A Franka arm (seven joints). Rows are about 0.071 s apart.
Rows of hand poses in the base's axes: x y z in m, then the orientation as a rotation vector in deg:
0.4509, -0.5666, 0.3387, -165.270, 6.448, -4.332
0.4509, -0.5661, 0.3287, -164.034, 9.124, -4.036
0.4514, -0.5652, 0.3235, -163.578, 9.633, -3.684
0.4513, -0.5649, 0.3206, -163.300, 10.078, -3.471
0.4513, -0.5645, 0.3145, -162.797, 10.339, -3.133
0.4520, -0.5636, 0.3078, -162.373, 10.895, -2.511
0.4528, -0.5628, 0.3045, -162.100, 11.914, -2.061
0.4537, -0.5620, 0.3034, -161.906, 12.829, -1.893
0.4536, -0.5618, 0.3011, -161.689, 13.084, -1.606
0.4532, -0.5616, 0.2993, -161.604, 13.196, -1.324
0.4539, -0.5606, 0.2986, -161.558, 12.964, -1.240
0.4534, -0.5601, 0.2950, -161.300, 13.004, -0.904
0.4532, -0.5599, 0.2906, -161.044, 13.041, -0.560
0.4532, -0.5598, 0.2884, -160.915, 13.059, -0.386
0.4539, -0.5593, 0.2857, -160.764, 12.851, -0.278
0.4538, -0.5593, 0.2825, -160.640, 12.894, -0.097
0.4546, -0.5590, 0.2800, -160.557, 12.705, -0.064
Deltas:
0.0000, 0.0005, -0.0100, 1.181, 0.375, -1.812
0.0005, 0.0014, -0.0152, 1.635, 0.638, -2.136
0.0004, 0.0017, -0.0181, 1.906, 0.810, -2.427
0.0004, 0.0021, -0.0242, 2.413, 1.042, -2.585
0.0011, 0.0030, -0.0309, 2.840, 1.500, -2.921
0.0019, 0.0038, -0.0342, 3.084, 1.890, -3.591
0.0028, 0.0046, -0.0353, 3.237, 2.081, -4.213
0.0027, 0.0048, -0.0376, 3.450, 2.293, -4.370
0.0023, 0.0050, -0.0394, 3.539, 2.495, -4.424
0.0030, 0.0060, -0.0401, 3.600, 2.530, -4.257
0.0025, 0.0065, -0.0437, 3.866, 2.756, -4.262
0.0023, 0.0067, -0.0481, 4.131, 2.988, -4.263
0.0023, 0.0068, -0.0503, 4.264, 3.106, -4.264
0.0030, 0.0073, -0.0530, 4.429, 3.156, -4.113
0.0029, 0.0073, -0.0562, 4.555, 3.281, -4.130
0.0037, 0.0076, -0.0587, 4.649, 3.284, -3.997

